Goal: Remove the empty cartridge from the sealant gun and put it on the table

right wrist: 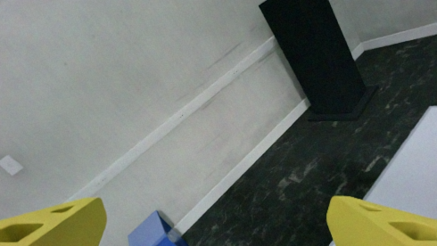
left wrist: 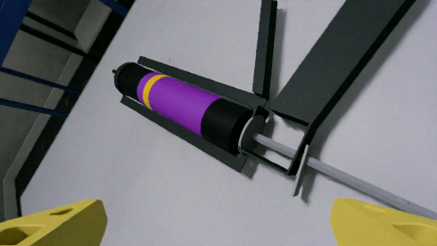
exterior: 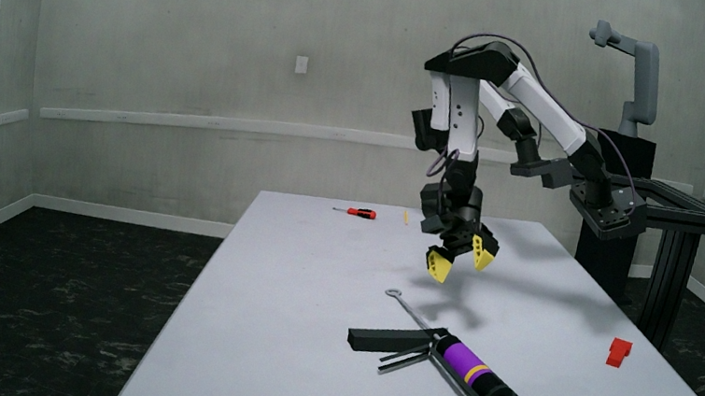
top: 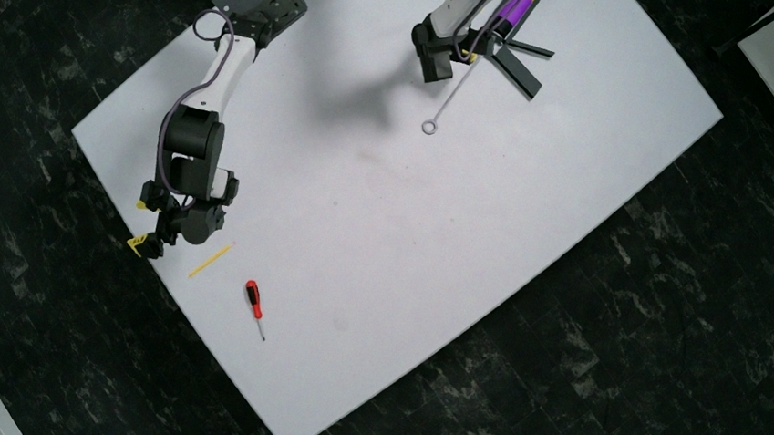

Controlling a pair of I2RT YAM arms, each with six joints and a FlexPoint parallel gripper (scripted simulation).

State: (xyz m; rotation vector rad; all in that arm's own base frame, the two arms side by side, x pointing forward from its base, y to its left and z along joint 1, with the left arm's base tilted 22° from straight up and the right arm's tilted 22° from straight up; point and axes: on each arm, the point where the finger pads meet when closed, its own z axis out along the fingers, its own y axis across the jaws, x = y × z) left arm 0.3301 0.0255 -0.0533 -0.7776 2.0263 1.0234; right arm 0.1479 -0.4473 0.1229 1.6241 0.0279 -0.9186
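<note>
Right now the black cartridge is 210 mm to the left of my left hand and 120 mm below it. The rest, counted from my left hand: red object: 400 mm behind, 130 mm to the left, 140 mm below; then sealant gun: 50 mm ahead, 40 mm to the left, 130 mm below; then plunger rod: 50 mm ahead, 80 mm to the right, 140 mm below.
</note>
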